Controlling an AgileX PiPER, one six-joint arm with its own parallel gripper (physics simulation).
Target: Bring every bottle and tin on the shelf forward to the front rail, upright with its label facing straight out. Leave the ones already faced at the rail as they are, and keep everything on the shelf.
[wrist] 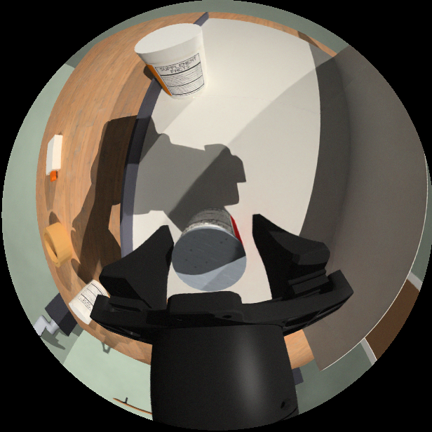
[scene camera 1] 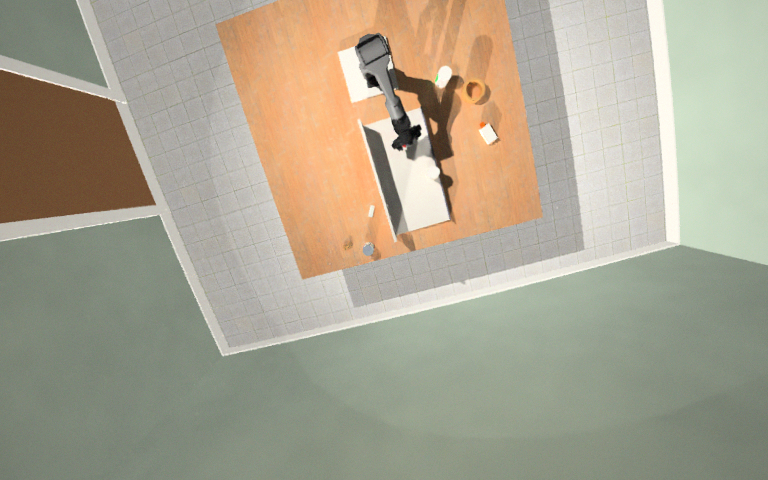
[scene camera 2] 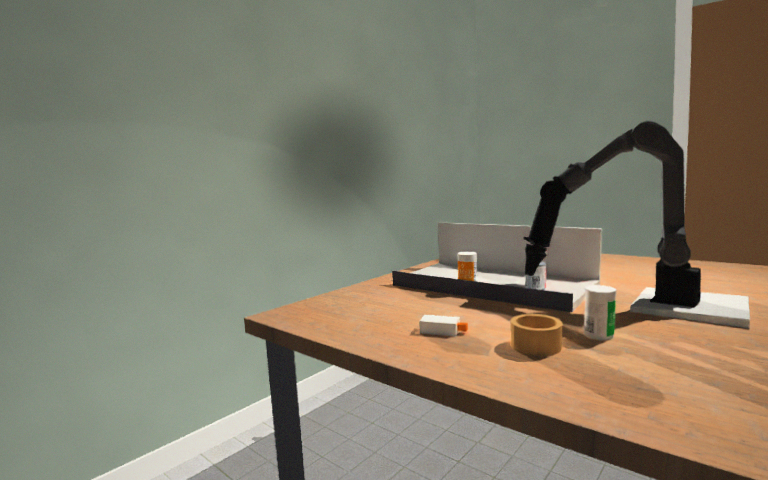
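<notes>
A grey-topped tin (scene camera 2: 536,279) (wrist: 209,257) stands upright on the shelf (scene camera 1: 424,200) (scene camera 2: 581,293) (wrist: 270,120), back from the dark front rail (scene camera 2: 481,290) (wrist: 128,200). Its red label part faces towards the back panel side; a printed panel shows towards the rail. My gripper (scene camera 2: 532,272) (wrist: 210,229) is open, with one finger on each side of the tin and a gap beside the right finger. A white-capped orange bottle (scene camera 1: 433,172) (scene camera 2: 466,266) (wrist: 175,60) stands upright at the rail, its orange label facing outward.
In front of the shelf on the table lie a white box with an orange tip (scene camera 1: 488,134) (scene camera 2: 439,325) (wrist: 54,154), a wooden ring (scene camera 2: 536,342), and a white-and-green bottle (scene camera 2: 598,312) standing upright. The tall back panel (scene camera 2: 492,249) bounds the shelf. Small items (scene camera 1: 368,249) stand behind it.
</notes>
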